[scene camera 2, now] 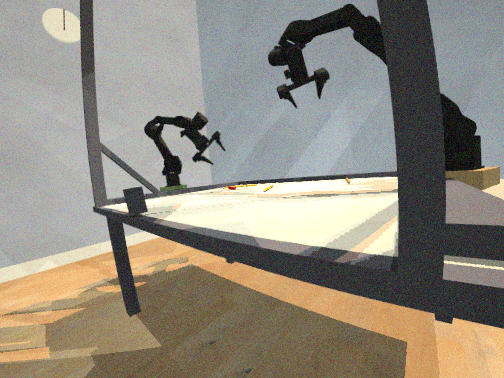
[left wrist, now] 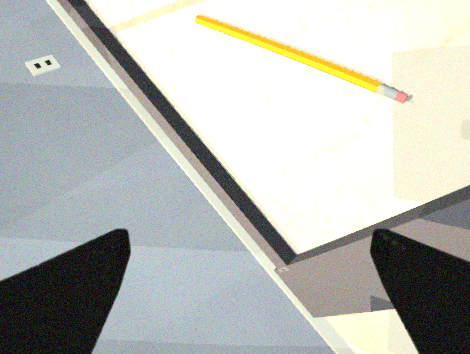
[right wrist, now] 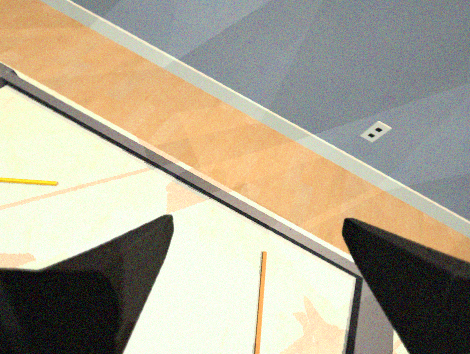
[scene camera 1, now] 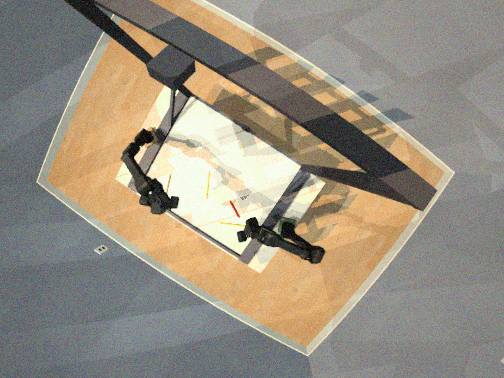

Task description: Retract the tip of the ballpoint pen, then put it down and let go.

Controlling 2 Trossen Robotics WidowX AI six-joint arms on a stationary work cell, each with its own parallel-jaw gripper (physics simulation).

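Places are measured from the left arm's base along level axes (x right, y ahead, z up), in centimetres.
Where they show: left gripper, fingertip midpoint: (scene camera 2: 219, 157) (left wrist: 251, 241) (scene camera 1: 244, 234); right gripper, fingertip midpoint: (scene camera 2: 307, 103) (right wrist: 257, 224); left arm's base, origin of the base link: (scene camera 1: 287, 226); right arm's base, origin of the base link: (scene camera 2: 458, 169) (scene camera 1: 148, 137).
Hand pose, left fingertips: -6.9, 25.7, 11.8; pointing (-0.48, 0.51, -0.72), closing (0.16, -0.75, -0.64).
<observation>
Things, the pixels of their top centre, and the offset from my left fingertips, as dx, dy, dz. Level surfaces: height alone.
- red ballpoint pen, middle of its top: (scene camera 2: 231, 186) (scene camera 1: 234, 209) +10.2, +10.0, -14.4
- pale table top, its level: dz -15.6
- thin orange stick, middle of its top: (right wrist: 261, 302) (scene camera 1: 167, 187) +14.4, +57.2, -14.9
The red ballpoint pen (scene camera 1: 234, 209) (scene camera 2: 232, 188) lies on the pale table top (scene camera 1: 192, 162) (scene camera 2: 200, 220); its tip is too small to make out. It does not show in either wrist view. My left gripper (scene camera 1: 246, 228) (scene camera 2: 218, 156) (left wrist: 251, 241) is open and empty, raised above the table near its lower right corner in scene camera 1, a little below and right of the pen there. My right gripper (scene camera 1: 161, 204) (scene camera 2: 307, 102) (right wrist: 257, 224) is open and empty, high over the table's lower left edge in scene camera 1, well away from the pen.
A yellow pencil (scene camera 1: 231, 224) (left wrist: 295, 55) lies close to the pen and my left gripper. Another yellow pencil (scene camera 1: 208, 185) and a thin orange stick (scene camera 1: 169, 183) (right wrist: 261, 300) lie further left. A dark frame (left wrist: 200, 155) (right wrist: 210, 189) edges the table; a dark beam (scene camera 1: 320, 120) crosses above.
</observation>
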